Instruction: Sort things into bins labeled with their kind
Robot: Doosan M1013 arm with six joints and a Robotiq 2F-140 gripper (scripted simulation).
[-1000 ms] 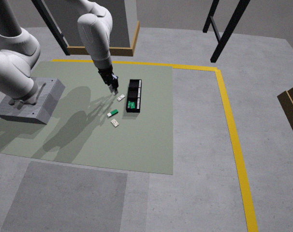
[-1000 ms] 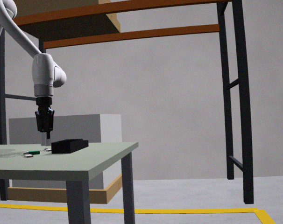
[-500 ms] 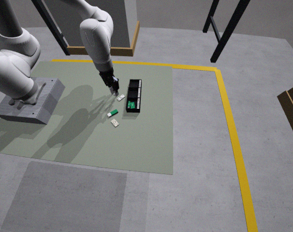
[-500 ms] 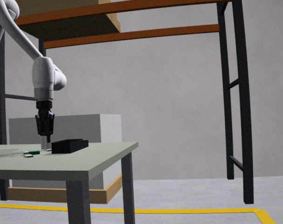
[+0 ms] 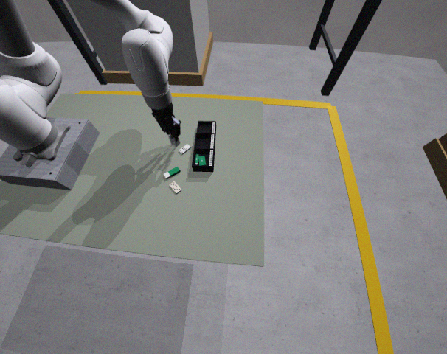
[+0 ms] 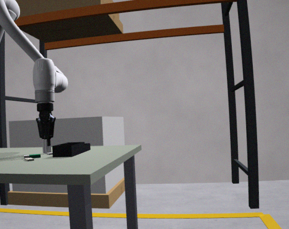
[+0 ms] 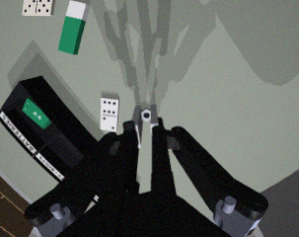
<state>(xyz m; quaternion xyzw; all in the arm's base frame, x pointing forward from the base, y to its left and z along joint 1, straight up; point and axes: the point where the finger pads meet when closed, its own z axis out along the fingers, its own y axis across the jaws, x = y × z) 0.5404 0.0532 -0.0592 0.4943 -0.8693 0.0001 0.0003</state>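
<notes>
My hand is 30 mm above the nut. Also, from my hand: cylindrical battery (100 mm ahead, 90 mm to the right, 20 mm below); green battery (130 mm ahead, 110 mm to the right, 20 mm below); green-and-white stick (160 mm to the right, 30 mm below).
</notes>
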